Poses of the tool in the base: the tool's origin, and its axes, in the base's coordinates. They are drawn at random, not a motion.
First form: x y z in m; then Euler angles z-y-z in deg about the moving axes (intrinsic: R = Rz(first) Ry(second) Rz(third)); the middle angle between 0 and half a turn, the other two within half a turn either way.
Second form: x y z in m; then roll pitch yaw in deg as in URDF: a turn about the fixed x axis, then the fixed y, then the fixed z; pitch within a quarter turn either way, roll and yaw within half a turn. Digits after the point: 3 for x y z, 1 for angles.
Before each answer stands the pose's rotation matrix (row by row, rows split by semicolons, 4 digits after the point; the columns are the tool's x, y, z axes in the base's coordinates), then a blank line. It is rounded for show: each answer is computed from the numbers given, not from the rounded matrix.
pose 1, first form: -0.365 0.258 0.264 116.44 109.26 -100.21
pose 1, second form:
0.8552 0.3033 -0.4203; 0.4906 -0.2118 0.8453; 0.1673 -0.9291 -0.3299

-0.365 0.258 0.264 -109.5 -9.6 29.8
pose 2, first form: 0.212 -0.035 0.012 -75.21 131.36 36.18
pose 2, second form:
0.4346 0.8800 0.1916; 0.6664 -0.1711 -0.7257; -0.6058 0.4431 -0.6608

0.212 -0.035 0.012 146.2 37.3 56.9
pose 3, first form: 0.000 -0.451 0.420 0.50 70.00 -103.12
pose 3, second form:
-0.0691 0.3351 0.9397; -0.9745 -0.2241 0.0082; 0.2133 -0.9152 0.3420

0.000 -0.451 0.420 -69.5 -12.3 -94.1
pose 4, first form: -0.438 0.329 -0.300 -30.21 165.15 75.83
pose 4, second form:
0.2834 0.9331 0.2215; 0.9570 -0.2600 -0.1290; -0.0627 0.2485 -0.9666

-0.438 0.329 -0.300 165.6 3.6 73.5
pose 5, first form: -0.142 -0.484 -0.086 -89.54 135.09 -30.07
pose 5, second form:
-0.5060 0.8625 0.0057; 0.6089 0.3618 -0.7060; -0.6110 -0.3537 -0.7082

-0.142 -0.484 -0.086 -153.5 37.7 129.7
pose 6, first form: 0.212 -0.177 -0.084 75.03 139.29 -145.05
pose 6, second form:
0.7139 0.6797 0.1685; 0.4522 -0.6312 0.6301; 0.5346 -0.3736 -0.7580

0.212 -0.177 -0.084 -153.8 -32.3 32.4
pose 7, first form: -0.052 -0.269 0.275 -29.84 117.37 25.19
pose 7, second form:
-0.1491 0.6200 0.7703; 0.5762 0.6876 -0.4419; -0.8036 0.3780 -0.4597

-0.052 -0.269 0.275 140.6 53.5 104.5
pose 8, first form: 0.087 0.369 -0.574 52.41 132.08 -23.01
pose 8, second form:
-0.0665 -0.8891 0.4528; -0.7272 0.3539 0.5881; -0.6832 -0.2901 -0.6702

0.087 0.369 -0.574 -156.6 43.1 -95.2
